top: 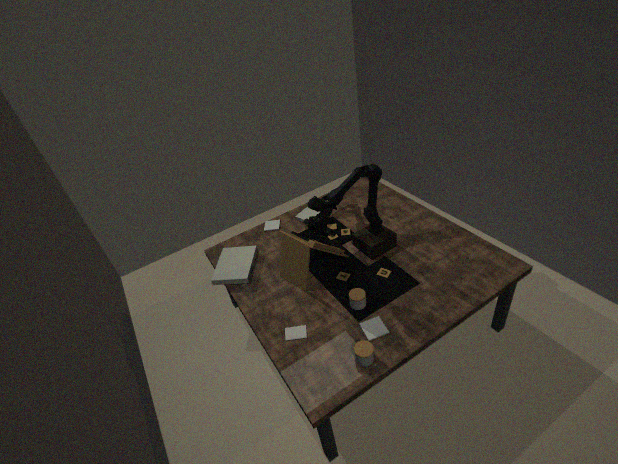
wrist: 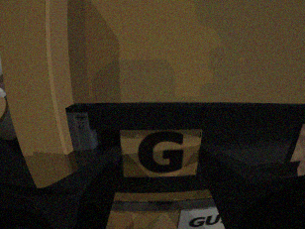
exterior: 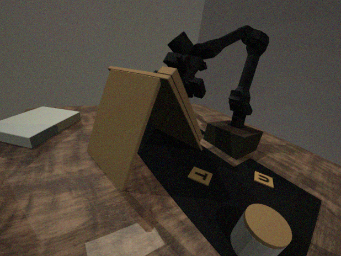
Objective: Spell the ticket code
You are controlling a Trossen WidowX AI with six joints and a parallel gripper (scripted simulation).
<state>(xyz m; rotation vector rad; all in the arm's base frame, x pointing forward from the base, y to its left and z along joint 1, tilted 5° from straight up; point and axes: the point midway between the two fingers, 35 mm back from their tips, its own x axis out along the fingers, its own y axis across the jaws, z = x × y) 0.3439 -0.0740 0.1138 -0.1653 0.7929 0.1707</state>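
The white ticket is 80 mm to the right of my gripper tip, 80 mm below it and 50 mm behind it. Round my gripper tip: tan tile marked g: right at my gripper tip; tile marked t: 170 mm to the left, 160 mm below, 50 mm behind; black mat: 170 mm below, 160 mm behind, 70 mm to the left.
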